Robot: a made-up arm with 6 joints.
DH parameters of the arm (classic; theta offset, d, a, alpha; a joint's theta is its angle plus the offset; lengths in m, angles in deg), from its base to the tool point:
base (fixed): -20.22 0 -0.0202 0
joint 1: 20.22 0.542 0.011 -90
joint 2: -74.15 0 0.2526 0
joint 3: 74.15 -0.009 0.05 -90
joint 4: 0 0.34 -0.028 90
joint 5: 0 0.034 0.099 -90
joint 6: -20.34 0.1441 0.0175 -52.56
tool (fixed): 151.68 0.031 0 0
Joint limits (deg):
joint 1: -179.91..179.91
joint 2: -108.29..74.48
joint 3: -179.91..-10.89
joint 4: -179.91..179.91
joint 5: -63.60..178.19
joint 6: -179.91..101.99
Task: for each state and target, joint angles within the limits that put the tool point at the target. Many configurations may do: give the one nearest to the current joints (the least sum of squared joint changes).
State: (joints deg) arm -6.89 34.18 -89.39 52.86 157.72 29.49
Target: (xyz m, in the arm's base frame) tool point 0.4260 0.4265 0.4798
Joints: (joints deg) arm 23.33 48.78 -112.71 73.37 115.04 21.24
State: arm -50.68 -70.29 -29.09 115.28 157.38 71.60
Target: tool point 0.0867 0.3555 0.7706
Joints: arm -83.35 -108.29 -62.69 115.58 158.61 68.82
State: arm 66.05 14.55 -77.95 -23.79 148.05 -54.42
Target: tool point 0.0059 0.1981 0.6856
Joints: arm 80.79 -16.67 -75.42 -10.76 178.19 -57.05
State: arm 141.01 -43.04 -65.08 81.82 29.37 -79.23
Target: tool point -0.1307 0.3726 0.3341
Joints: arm 112.44 -1.00 -21.87 87.59 20.29 -75.84
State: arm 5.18 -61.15 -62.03 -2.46 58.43 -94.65
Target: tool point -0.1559 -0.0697 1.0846
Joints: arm 27.44 -98.91 -82.38 -22.97 66.33 -93.90
